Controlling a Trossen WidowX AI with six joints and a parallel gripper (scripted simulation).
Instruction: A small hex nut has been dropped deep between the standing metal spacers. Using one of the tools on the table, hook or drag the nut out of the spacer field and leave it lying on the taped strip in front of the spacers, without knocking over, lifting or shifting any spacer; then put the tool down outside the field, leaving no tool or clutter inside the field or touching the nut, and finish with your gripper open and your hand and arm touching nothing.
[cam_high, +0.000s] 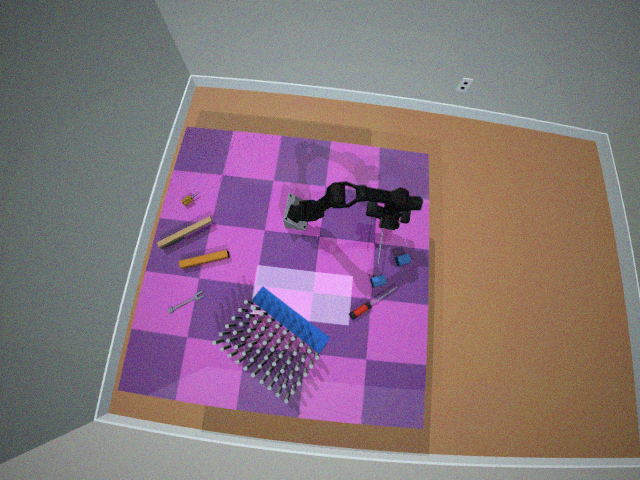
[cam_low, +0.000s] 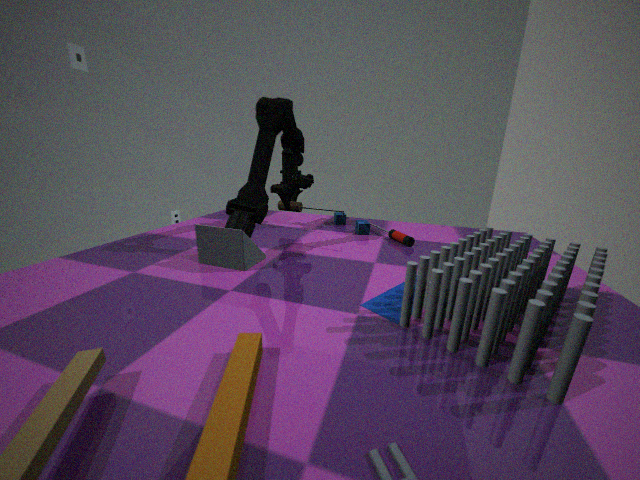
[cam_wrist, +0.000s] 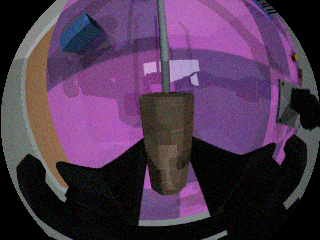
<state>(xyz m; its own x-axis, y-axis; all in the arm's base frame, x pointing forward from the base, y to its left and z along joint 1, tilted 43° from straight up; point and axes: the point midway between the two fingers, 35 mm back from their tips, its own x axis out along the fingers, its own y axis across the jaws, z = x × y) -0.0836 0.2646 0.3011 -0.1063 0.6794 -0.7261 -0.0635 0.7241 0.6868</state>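
The hook tool is 11 cm ahead of my gripper tip, 1 cm to the left of it and 1 cm above it. Round my gripper tip: yellow tool 92 cm to the right, 13 cm ahead, 5 cm below; then orange bar 74 cm to the right, 39 cm ahead, 5 cm below; then blue taped strip 53 cm ahead, 29 cm to the right, 6 cm below.
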